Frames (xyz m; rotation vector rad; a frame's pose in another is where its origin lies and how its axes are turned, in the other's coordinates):
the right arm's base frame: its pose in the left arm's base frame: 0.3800 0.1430 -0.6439 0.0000 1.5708 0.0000
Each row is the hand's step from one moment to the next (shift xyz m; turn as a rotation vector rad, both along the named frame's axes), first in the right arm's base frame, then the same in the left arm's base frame.
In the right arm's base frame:
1: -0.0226 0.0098 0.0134 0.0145 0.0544 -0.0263
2: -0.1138 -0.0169 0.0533 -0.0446 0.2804 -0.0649
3: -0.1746 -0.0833 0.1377 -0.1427 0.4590 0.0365
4: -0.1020 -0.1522 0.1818 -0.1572 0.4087 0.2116
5: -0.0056 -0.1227 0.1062 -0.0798 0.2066 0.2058
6: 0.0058 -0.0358 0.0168 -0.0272 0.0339 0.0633
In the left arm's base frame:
1: 0.0134 0.0098 0.0226 -0.0263 0.0544 -0.0145
2: 0.0533 -0.0169 0.1138 -0.0649 0.2804 0.0446
3: 0.1377 -0.0833 0.1746 0.0365 0.4590 0.1427
4: 0.1818 -0.1522 0.1020 0.2116 0.4087 0.1572
5: 0.1062 -0.1227 0.0056 0.2058 0.2066 0.0798
6: 0.0168 -0.0358 -0.0058 0.0633 0.0339 0.0272

